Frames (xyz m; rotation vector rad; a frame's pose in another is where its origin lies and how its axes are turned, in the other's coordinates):
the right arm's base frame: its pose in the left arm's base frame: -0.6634 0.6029 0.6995 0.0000 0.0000 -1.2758
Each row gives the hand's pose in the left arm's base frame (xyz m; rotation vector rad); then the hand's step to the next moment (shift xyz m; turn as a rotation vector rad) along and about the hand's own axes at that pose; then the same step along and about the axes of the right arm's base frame.
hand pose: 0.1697 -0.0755 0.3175 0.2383 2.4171 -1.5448
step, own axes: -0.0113 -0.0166 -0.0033 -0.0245 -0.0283 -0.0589
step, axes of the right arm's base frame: 0.0054 0.0043 0.0191 -0.0376 0.0196 0.0555
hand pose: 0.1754 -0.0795 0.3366 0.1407 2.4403 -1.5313
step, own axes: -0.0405 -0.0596 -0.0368 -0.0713 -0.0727 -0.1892
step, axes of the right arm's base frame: -0.0027 0.0218 0.0779 -0.1289 0.0620 0.1604
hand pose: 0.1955 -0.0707 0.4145 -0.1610 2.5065 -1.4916
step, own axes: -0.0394 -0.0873 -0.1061 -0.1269 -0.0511 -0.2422
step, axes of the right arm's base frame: -0.0512 0.0269 0.1307 -0.1809 0.1211 0.1732
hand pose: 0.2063 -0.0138 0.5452 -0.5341 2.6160 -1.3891
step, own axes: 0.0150 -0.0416 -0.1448 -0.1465 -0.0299 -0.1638
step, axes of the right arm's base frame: -0.0945 -0.0171 0.1171 -0.1299 0.1419 0.1103
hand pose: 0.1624 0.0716 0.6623 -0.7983 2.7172 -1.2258
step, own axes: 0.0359 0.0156 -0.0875 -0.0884 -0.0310 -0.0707
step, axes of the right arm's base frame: -0.0666 -0.0425 0.0543 -0.0494 0.0902 0.0566
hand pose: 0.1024 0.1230 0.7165 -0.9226 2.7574 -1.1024
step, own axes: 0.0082 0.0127 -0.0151 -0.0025 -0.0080 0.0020
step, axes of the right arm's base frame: -0.0166 -0.0126 0.0047 0.0062 0.0051 0.0032
